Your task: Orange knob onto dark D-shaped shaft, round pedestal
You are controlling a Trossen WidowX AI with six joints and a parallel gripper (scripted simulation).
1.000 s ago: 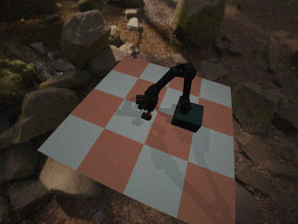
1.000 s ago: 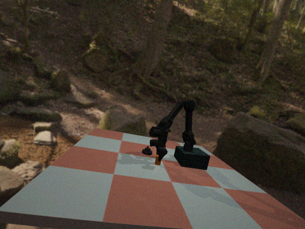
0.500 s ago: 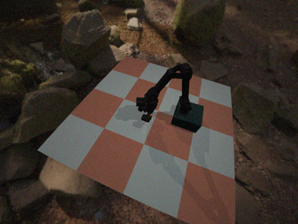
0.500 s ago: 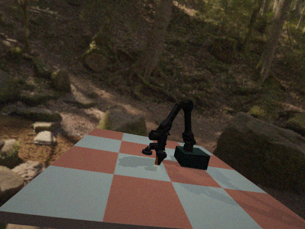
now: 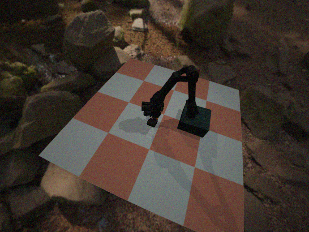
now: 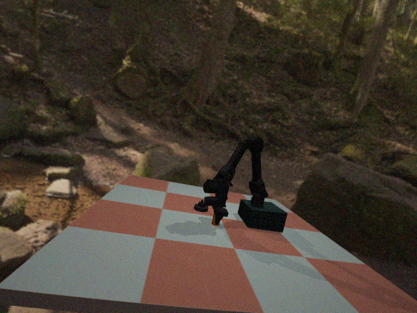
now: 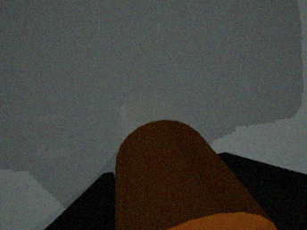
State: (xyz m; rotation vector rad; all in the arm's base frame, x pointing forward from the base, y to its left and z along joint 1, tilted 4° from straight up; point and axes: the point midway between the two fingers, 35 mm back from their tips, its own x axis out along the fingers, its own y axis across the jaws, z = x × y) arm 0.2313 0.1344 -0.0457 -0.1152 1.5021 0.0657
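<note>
My gripper tip is 180 mm to the left of the round pedestal, 80 mm short of it and 20 mm below it. From my gripper tip the other things lie so: orange knob (20 mm above).
</note>
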